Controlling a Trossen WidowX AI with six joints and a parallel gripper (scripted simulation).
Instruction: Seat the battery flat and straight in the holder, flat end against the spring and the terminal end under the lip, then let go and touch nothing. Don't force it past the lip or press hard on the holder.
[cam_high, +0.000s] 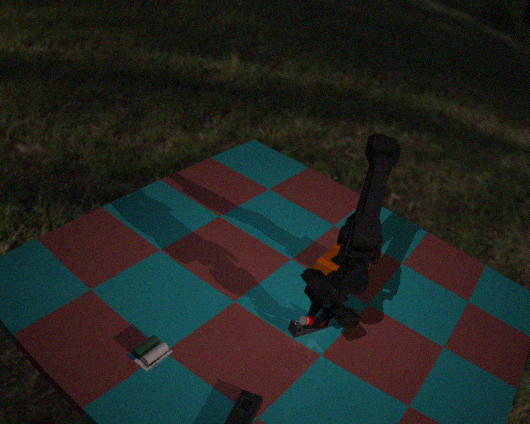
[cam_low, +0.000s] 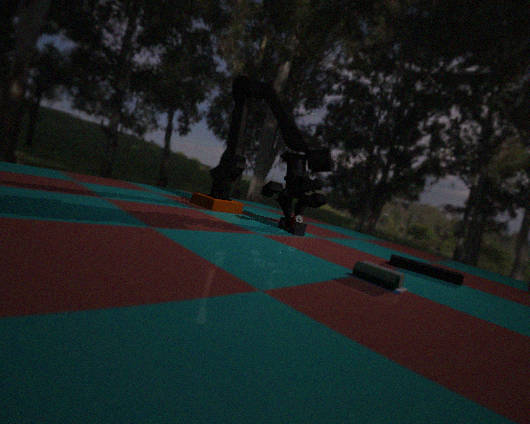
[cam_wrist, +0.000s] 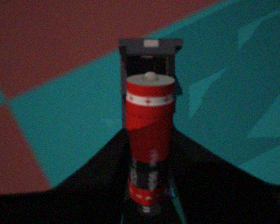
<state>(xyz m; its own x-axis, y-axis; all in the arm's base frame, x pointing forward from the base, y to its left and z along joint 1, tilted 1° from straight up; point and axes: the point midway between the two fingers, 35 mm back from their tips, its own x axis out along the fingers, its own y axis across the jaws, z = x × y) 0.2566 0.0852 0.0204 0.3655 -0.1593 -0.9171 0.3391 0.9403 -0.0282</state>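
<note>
Now: the battery 10 mm above my gripper tip. From my gripper tip the other things lie so: white block 360 mm ahead, 170 mm to the right, 10 mm below; dark bar 350 mm ahead, 90 mm to the left, 10 mm below.
</note>
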